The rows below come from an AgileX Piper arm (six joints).
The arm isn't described. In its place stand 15 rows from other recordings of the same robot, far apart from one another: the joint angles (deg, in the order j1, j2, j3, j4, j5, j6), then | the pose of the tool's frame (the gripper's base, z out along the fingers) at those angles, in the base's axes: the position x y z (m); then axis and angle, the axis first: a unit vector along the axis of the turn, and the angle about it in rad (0 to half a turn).
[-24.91, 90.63, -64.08, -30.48, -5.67, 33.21] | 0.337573 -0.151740 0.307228 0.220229 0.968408 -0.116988 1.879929
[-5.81, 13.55, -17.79, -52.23, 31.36, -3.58] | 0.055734 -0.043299 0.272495 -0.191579 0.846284 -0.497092 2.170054
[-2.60, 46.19, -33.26, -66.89, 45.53, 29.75] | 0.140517 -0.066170 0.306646 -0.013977 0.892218 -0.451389 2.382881
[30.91, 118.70, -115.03, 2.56, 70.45, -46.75] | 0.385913 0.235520 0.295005 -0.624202 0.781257 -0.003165 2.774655
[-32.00, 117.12, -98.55, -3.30, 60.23, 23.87] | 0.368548 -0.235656 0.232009 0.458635 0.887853 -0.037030 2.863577
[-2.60, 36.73, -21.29, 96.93, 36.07, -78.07] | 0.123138 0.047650 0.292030 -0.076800 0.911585 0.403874 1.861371
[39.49, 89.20, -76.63, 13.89, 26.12, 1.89] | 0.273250 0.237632 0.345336 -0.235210 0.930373 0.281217 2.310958
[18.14, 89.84, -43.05, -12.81, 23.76, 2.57] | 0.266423 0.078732 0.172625 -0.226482 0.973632 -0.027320 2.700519
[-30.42, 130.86, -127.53, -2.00, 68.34, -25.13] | 0.429668 -0.255709 0.257076 0.042790 0.992895 -0.111031 2.798249
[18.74, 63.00, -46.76, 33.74, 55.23, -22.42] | 0.171516 0.102032 0.293737 -0.227911 0.936560 0.266292 2.731586
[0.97, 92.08, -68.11, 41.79, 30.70, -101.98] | 0.355273 0.036980 0.284879 -0.600983 0.795260 -0.079881 2.278473
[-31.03, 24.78, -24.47, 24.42, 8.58, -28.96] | 0.087377 -0.046013 0.313854 0.192053 0.948193 -0.253071 1.697904
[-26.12, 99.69, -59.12, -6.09, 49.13, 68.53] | 0.275994 -0.143459 0.176585 0.712314 0.701508 -0.022256 3.025309
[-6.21, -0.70, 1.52, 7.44, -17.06, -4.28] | 0.049797 -0.008896 0.231088 0.106228 0.992422 -0.061766 1.205419
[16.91, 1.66, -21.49, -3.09, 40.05, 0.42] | 0.024792 0.004238 0.271198 -0.150200 0.985241 0.082101 1.844501
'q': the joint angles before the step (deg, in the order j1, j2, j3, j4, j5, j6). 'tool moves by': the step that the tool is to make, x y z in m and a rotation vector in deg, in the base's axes. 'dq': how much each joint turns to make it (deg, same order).
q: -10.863, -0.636, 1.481, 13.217, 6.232, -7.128
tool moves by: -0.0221, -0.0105, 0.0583, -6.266, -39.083, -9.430
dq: -0.057, -0.022, 0.008, 0.480, -40.659, 0.090
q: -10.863, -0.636, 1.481, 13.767, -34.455, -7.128
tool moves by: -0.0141, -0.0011, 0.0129, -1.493, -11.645, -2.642
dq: -0.064, -0.226, 0.008, 0.288, -11.793, 0.333
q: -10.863, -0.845, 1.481, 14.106, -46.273, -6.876
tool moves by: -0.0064, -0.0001, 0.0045, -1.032, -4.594, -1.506
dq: 0.077, -0.021, 0.007, 0.057, -4.933, -0.497
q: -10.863, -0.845, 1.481, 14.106, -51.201, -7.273
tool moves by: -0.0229, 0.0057, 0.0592, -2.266, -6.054, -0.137
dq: 0.045, -0.001, -12.703, 0.275, 6.143, -2.061
